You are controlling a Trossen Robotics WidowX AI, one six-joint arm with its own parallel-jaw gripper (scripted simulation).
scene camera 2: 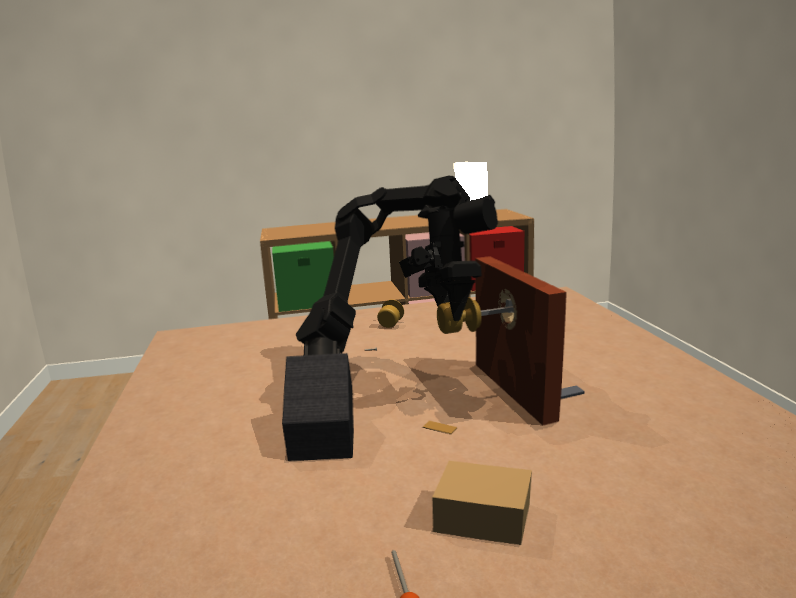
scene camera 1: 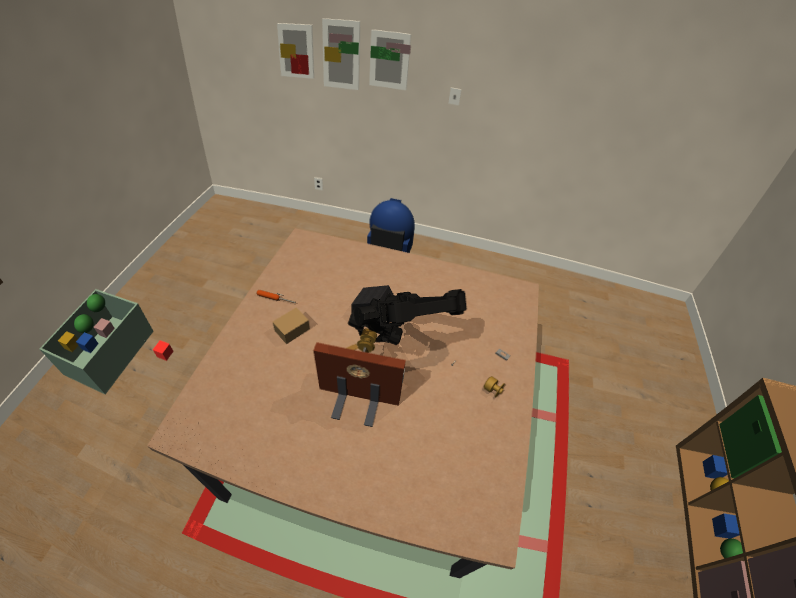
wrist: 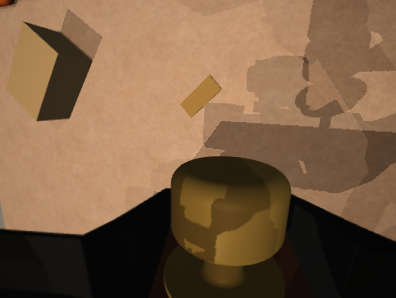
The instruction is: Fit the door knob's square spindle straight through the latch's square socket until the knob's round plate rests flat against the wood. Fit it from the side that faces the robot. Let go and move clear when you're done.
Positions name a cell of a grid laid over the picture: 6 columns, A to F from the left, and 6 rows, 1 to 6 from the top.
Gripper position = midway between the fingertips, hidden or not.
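Note:
Scene camera 1 shows a tan box (scene camera 1: C4) and a dark red wooden door panel (scene camera 1: C4). Scene camera 2 shows the box (scene camera 2: D6), the panel (scene camera 2: D4) and my gripper (scene camera 2: D4). In the wrist view: the gripper (wrist: D4), the box (wrist: A2) and a flat plate (wrist: D2).

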